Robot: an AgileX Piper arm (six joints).
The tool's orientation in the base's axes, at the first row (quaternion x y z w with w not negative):
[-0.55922 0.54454 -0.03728 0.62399]
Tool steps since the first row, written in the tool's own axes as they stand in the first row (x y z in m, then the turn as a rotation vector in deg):
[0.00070 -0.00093 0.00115 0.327 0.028 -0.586]
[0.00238 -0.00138 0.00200 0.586 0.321 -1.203]
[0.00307 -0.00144 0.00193 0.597 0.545 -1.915]
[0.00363 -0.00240 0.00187 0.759 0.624 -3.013]
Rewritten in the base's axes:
[0.00164 -0.00005 -0.00001 -0.306 -0.589 -0.101]
[0.00318 -0.00076 -0.00094 -0.811 -1.056 -0.348]
[0.00344 -0.00128 -0.00132 -1.447 -1.447 -0.365]
[0.00417 -0.00204 -0.00095 -2.217 -2.246 -0.287]

